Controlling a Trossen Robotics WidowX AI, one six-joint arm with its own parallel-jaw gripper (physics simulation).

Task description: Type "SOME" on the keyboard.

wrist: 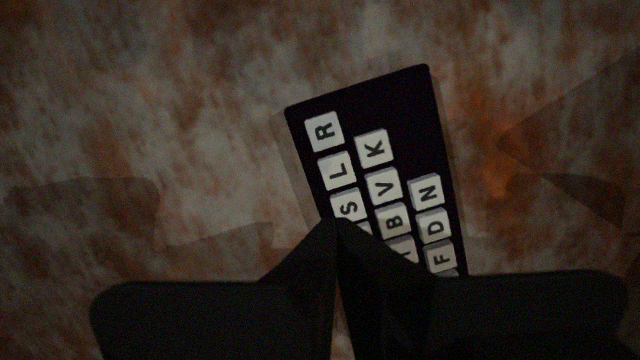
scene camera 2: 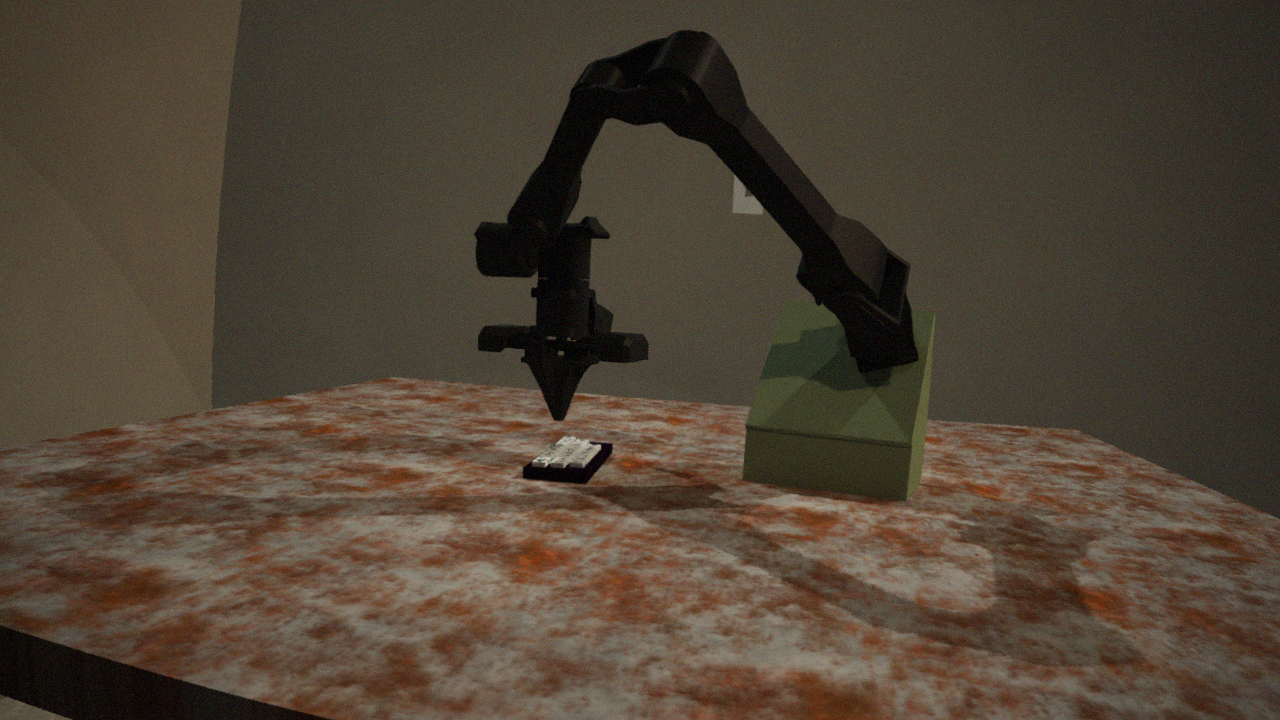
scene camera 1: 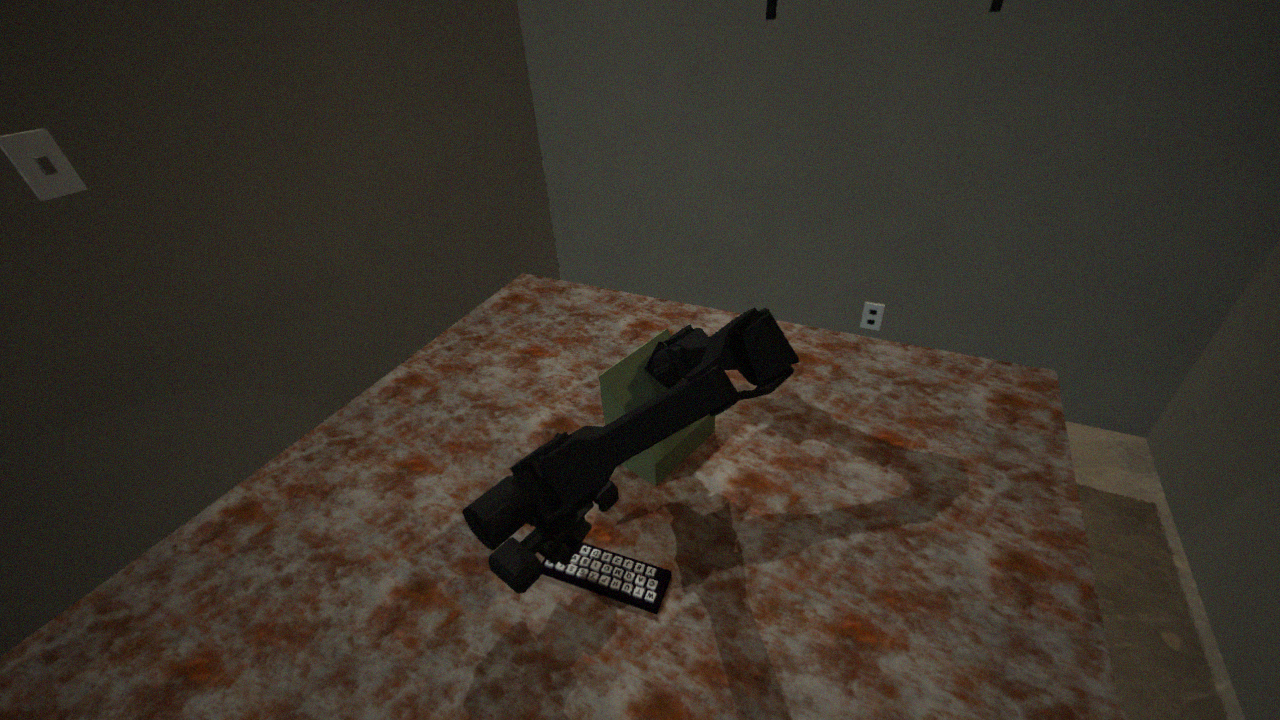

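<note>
A small black keyboard with white letter keys lies flat on the table. My gripper is shut and empty, pointing down above the keyboard, with a gap between its tips and the keys in scene camera 2. In the wrist view the tips overlap the lower edge of the S key. The L key, R key, K key, V key, B key, N key, D key and F key show. The fingers hide other keys; O, M and E cannot be seen there.
A green block with a sloped top stands at the arm's base, beyond the keyboard in scene camera 1 and right of it in scene camera 2. The rust-and-white table carries the arm's shadows.
</note>
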